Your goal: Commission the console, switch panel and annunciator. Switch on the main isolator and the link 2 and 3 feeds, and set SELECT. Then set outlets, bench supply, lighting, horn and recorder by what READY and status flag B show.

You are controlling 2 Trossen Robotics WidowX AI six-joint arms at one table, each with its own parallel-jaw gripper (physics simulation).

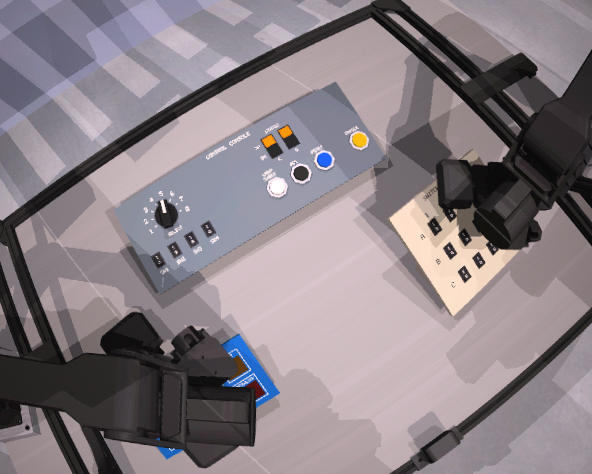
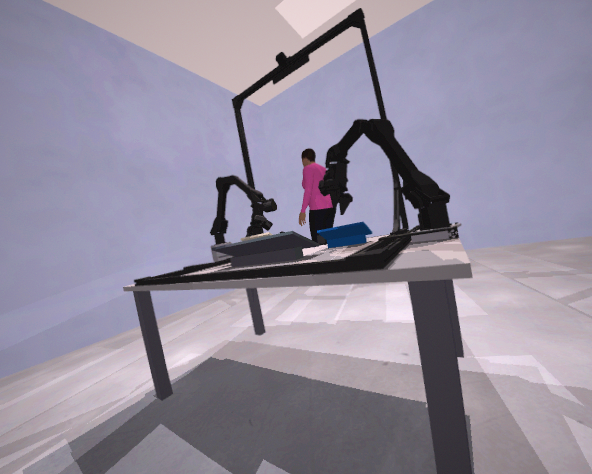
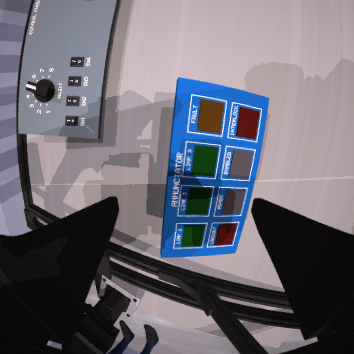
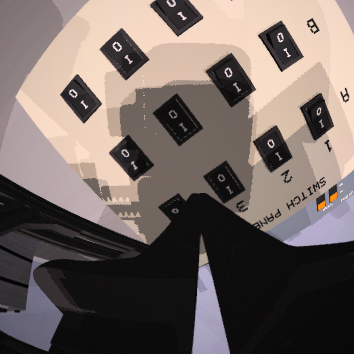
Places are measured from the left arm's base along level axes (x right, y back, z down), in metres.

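Pixels of known places: left gripper, fingertip midpoint: [image 2: 338, 211] [image 3: 185, 204]; right gripper, fingertip midpoint: [image 1: 471, 193] [image 4: 197, 199]; left arm's base, link origin: [image 1: 5, 409] [image 2: 435, 227] [image 3: 116, 298]; right arm's base, link origin: [image 2: 220, 244].
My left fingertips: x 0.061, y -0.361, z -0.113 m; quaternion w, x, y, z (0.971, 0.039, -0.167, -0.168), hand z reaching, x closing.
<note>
For each thing: its top centre in the pictures, then the offset to it from my left fingertips. "pt": a spot on its surface instead.
- grey control console, surface spot: [image 1: 225, 190] [image 3: 60, 30] pt dx -0.282, dy -0.121, dz +0.072 m
- partly hidden fourth rocker, top centre: [image 4: 180, 218] dx -0.140, dy -0.470, dz +0.040 m
- blue annunciator, top centre: [image 3: 198, 185] [image 2: 341, 225] dx -0.001, dy +0.005, dz +0.058 m
- yellow button, top centre: [image 1: 359, 137] dx -0.300, dy -0.341, dz +0.073 m
The grey control console [image 1: 225, 190] [image 3: 65, 30] has its SELECT knob [image 1: 166, 216] [image 3: 44, 90] pointing near 5. Its two status flags show orange in their upper halves. The cream switch panel [image 1: 425, 250] [image 4: 195, 60] carries rows of black rockers; individual settings are hard to tell. My right gripper [image 4: 197, 199] is shut and empty, its tips in front of the partly hidden fourth rocker [image 4: 172, 206] of row A; contact cannot be told. My left gripper [image 3: 185, 204] [image 2: 344, 206] is open and empty above the blue annunciator [image 3: 182, 87] [image 2: 347, 235], whose READY tile [image 3: 231, 202] looks grey.
White, black and blue buttons [image 1: 277, 187] [image 1: 301, 173] [image 1: 324, 160] and a yellow button [image 1: 359, 140] sit on the console. Four small rockers lie below the knob. Black frame rails [image 1: 200, 93] border the table. A person in pink [image 2: 315, 187] stands behind it.
</note>
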